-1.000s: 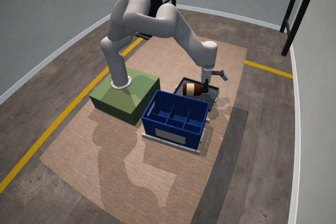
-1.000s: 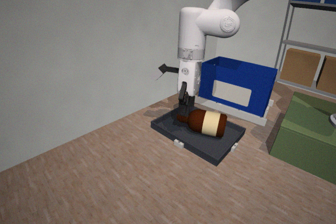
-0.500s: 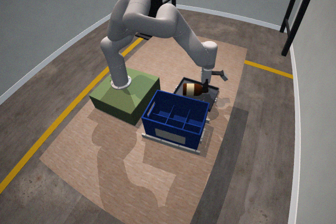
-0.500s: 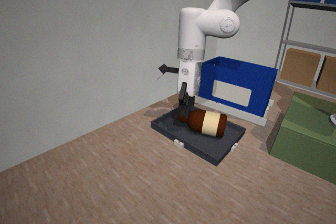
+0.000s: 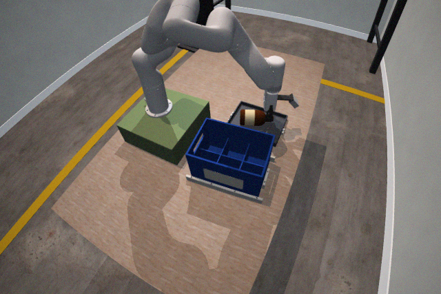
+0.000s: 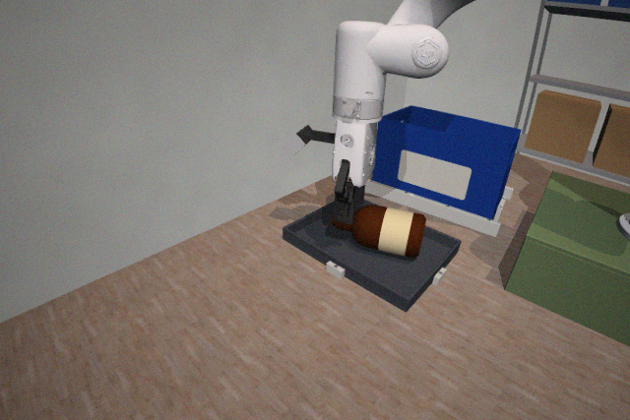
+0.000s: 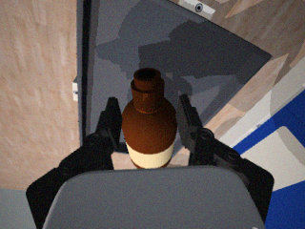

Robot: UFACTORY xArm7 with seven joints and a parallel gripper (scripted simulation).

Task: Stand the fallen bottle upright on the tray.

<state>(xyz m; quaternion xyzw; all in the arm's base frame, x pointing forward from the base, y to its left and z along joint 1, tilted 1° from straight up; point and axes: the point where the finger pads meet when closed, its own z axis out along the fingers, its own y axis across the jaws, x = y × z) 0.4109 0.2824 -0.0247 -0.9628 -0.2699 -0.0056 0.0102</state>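
The brown bottle lies 40 mm behind my hand, 30 mm to the right of it and 30 mm below it. From my hand the other things lie so: dark grey tray: 60 mm below, 40 mm behind, 20 mm to the right; then blue crate: 300 mm to the right, 10 mm ahead, 10 mm above.
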